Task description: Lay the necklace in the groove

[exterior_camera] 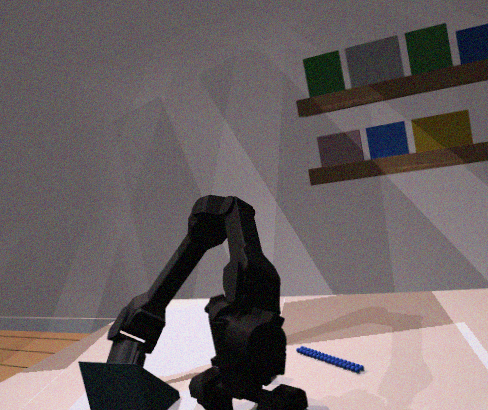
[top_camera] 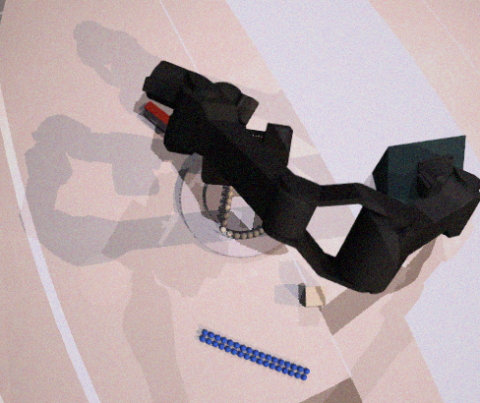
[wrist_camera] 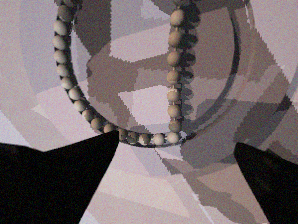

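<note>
Now: gripper tip 6 cm to the right of the round bead board and 1 cm above it. Also, from my gripper tip: small beige cube 25 cm to the left, 8 cm behind; grey block 11 cm ahead, 10 cm to the right, 1 cm below.
</note>
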